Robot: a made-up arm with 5 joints. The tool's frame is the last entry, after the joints. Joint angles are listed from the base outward. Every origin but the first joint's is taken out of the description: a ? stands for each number. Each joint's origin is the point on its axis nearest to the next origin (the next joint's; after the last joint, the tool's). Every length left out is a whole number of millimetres.
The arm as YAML. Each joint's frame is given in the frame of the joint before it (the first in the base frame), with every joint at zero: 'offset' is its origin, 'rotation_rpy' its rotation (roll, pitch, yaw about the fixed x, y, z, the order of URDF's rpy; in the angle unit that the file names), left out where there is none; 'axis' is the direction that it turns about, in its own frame. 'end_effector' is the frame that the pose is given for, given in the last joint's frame.
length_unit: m
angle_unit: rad
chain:
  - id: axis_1
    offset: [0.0, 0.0, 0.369]
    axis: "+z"
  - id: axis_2
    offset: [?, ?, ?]
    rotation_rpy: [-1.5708, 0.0, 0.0]
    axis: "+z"
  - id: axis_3
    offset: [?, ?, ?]
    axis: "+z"
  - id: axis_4
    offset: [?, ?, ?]
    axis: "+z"
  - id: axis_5
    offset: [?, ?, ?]
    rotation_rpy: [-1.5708, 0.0, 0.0]
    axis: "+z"
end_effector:
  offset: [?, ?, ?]
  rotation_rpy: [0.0, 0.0, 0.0]
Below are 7 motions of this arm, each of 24 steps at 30 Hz.
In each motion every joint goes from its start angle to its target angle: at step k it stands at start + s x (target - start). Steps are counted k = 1, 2, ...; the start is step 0. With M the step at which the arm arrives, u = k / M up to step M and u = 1 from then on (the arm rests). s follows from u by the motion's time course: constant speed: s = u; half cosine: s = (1 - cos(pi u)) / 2; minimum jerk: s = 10 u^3 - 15 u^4 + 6 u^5.
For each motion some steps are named. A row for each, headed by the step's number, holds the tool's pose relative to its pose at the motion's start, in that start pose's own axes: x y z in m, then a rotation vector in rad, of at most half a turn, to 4 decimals.
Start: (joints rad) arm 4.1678 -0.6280 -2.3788 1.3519 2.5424
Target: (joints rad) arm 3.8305 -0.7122 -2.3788 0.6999 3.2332
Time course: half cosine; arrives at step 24
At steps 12, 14, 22, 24:
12: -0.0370 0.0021 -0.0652 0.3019 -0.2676 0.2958
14: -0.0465 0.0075 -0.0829 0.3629 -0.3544 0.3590
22: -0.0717 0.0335 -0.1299 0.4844 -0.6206 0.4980
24: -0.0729 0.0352 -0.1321 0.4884 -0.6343 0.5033

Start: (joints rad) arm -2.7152 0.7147 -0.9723 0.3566 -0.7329
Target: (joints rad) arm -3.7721 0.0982 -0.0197 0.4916 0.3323
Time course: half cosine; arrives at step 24
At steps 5, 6, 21, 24:
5: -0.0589 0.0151 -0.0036 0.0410 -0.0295 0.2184
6: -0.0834 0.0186 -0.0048 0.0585 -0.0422 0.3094
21: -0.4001 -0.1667 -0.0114 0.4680 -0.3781 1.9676
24: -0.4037 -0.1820 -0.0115 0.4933 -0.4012 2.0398

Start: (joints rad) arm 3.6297 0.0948 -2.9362 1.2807 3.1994
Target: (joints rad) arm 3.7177 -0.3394 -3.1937 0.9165 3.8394
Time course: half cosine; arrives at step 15
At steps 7, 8, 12, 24:
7: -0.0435 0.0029 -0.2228 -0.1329 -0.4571 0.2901
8: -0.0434 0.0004 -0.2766 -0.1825 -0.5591 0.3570
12: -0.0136 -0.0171 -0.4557 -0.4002 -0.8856 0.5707
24: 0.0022 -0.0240 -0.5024 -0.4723 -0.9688 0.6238

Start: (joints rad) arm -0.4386 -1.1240 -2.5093 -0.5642 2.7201
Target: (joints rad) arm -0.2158 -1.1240 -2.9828 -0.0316 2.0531
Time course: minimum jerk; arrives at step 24
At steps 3, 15, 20, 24:
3: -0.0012 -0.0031 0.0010 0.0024 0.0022 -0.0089
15: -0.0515 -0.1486 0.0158 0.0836 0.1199 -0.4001
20: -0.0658 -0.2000 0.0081 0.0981 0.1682 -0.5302
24: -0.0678 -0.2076 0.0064 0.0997 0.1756 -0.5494

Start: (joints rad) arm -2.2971 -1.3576 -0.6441 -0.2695 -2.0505
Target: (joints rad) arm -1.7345 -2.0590 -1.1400 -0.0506 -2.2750
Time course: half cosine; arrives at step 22
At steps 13, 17, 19, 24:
13: -0.1916 0.1130 -0.2556 -0.6278 -0.1596 0.1723
17: -0.2792 0.0703 -0.3676 -0.8180 -0.2760 0.2759
19: -0.3063 0.0458 -0.4028 -0.8730 -0.3201 0.3136
24: -0.3215 0.0290 -0.4230 -0.9036 -0.3474 0.3367

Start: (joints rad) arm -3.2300 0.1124 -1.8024 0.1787 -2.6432
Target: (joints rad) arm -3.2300 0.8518 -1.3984 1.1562 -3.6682
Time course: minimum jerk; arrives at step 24
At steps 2, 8, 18, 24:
2: 0.0030 -0.0016 0.0029 0.0051 0.0095 -0.0052
8: 0.1350 -0.0734 0.0987 0.1699 0.4123 -0.2116
18: 0.5975 -0.3252 0.0749 0.0759 1.9489 -0.6176
24: 0.6495 -0.3535 0.0328 -0.0308 2.1812 -0.5988

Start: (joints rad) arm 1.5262 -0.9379 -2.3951 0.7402 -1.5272
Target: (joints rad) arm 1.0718 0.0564 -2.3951 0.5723 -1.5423
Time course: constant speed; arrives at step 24
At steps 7, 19, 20, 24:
7: 0.0166 -0.1388 0.1789 0.2371 -0.0923 -0.1086
19: -0.0946 -0.4521 0.3658 0.6362 -0.3055 -0.2459
20: -0.1110 -0.4795 0.3726 0.6688 -0.3261 -0.2541
24: -0.1854 -0.5871 0.3841 0.7977 -0.4126 -0.2814

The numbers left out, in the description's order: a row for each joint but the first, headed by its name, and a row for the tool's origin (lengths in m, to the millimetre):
axis_2: 0.0 0.0 0.0
axis_3: 0.06 -0.322 0.0
axis_4: 0.077 0.34 0.0
axis_5: 0.089 0.114 0.0
tool: 0.0 0.0 0.0

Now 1 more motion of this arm.
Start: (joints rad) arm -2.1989 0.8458 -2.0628 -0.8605 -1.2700
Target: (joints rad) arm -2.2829 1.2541 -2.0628 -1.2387 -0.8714
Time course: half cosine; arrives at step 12
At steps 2, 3, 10, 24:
2: -0.0087 -0.0149 -0.0054 0.0004 -0.0053 0.0240
3: -0.0189 -0.0323 -0.0125 0.0007 -0.0116 0.0524
10: -0.1148 -0.1884 -0.1160 -0.0075 -0.0745 0.3347
24: -0.1222 -0.2001 -0.1274 -0.0092 -0.0798 0.3587

